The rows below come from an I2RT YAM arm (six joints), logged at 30 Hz.
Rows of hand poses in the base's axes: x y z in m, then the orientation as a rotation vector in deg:
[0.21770 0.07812 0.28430 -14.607 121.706 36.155]
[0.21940 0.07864 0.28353 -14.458 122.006 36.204]
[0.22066 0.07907 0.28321 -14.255 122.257 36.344]
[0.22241 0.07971 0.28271 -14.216 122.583 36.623]
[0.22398 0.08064 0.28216 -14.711 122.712 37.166]
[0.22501 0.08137 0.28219 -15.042 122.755 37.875]
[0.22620 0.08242 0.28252 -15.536 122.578 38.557]
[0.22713 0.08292 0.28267 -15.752 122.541 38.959]
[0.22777 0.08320 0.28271 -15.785 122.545 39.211]
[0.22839 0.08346 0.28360 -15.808 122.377 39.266]
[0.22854 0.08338 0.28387 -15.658 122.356 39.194]
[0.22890 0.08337 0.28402 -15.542 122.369 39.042]
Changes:
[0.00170 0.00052 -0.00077 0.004 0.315 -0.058]
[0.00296 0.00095 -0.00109 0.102 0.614 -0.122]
[0.00471 0.00159 -0.00159 0.212 0.997 -0.006]
[0.00628 0.00252 -0.00214 0.358 1.192 0.575]
[0.00731 0.00325 -0.00211 0.697 1.374 1.100]
[0.00850 0.00430 -0.00178 1.019 1.324 1.710]
[0.00943 0.00480 -0.00163 1.217 1.369 2.022]
[0.01007 0.00508 -0.00159 1.370 1.436 2.148]
[0.01069 0.00534 -0.00070 1.445 1.291 2.172]
[0.01084 0.00526 -0.00043 1.458 1.271 2.035]
[0.01120 0.00525 -0.00028 1.396 1.257 1.893]

